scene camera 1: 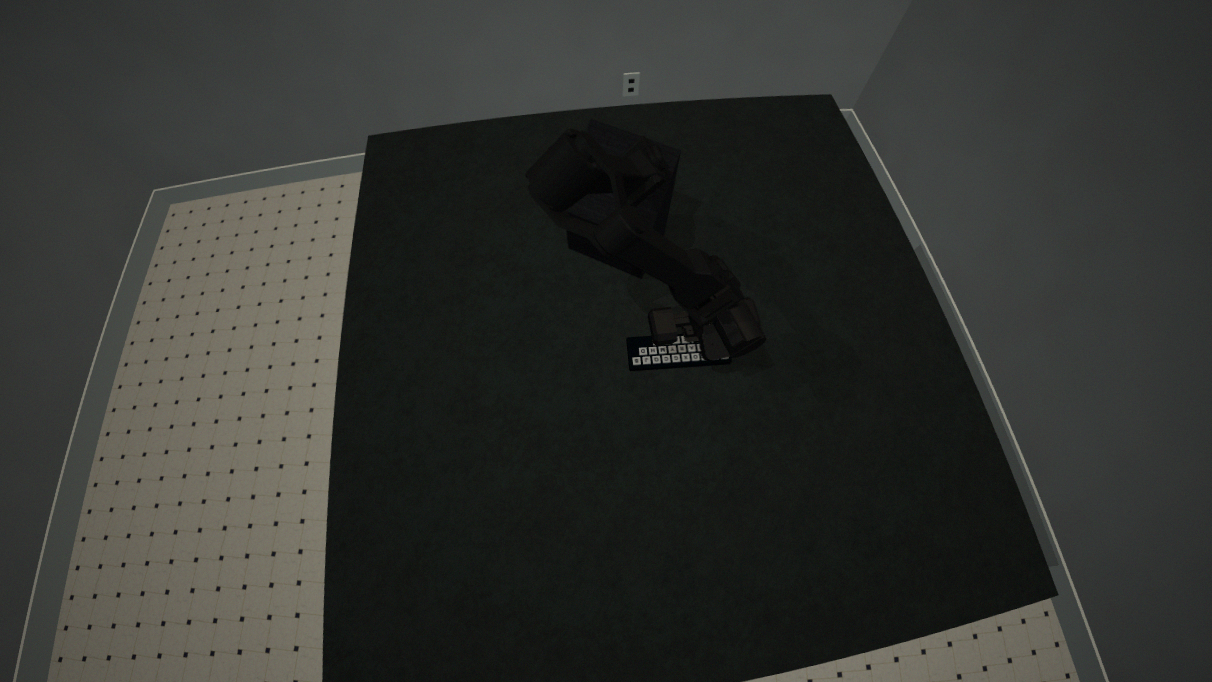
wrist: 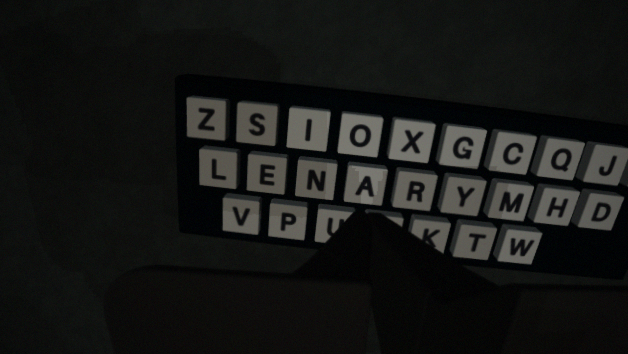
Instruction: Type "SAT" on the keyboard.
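Where they show: gripper, between the fingertips: (scene camera 1: 695, 340) (wrist: 365, 226); arm's base, origin of its link: (scene camera 1: 646, 167).
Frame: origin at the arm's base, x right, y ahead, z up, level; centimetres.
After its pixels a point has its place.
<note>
The black keyboard (scene camera 1: 633, 344) {z -21.1, x 12.0, y 22.6 cm} (wrist: 575, 260) {z -21.1, x 10.4, y 22.3 cm} with white letter keys lies on the dark table, slightly slanted in the wrist view. The S key (wrist: 257, 124) {z -20.5, x -1.2, y 31.3 cm} is in its top row, second from the left. The A key (wrist: 365, 185) {z -20.5, x 2.1, y 28.0 cm} is in the middle row, just beyond my fingertips. The T key (wrist: 475, 241) {z -20.6, x 6.0, y 24.6 cm} is in the bottom row, to the right of the fingers. My gripper (wrist: 365, 226) {z -17.7, x 1.8, y 27.8 cm} is shut and empty. Its tips appear over the bottom row between the U and K keys and hide most of the key there. The tips' height above the keys is hard to tell.
The dark table top (scene camera 1: 542, 508) {z -22.3, x 39.6, y 43.7 cm} extends around the keyboard. The arm's base (scene camera 1: 665, 182) {z -1.0, x -2.0, y 3.9 cm} stands toward the table's far edge, and the arm reaches over the keyboard in the scene view. A wall outlet (scene camera 1: 630, 83) is behind the table. Tiled floor (scene camera 1: 211, 381) shows at the left.
</note>
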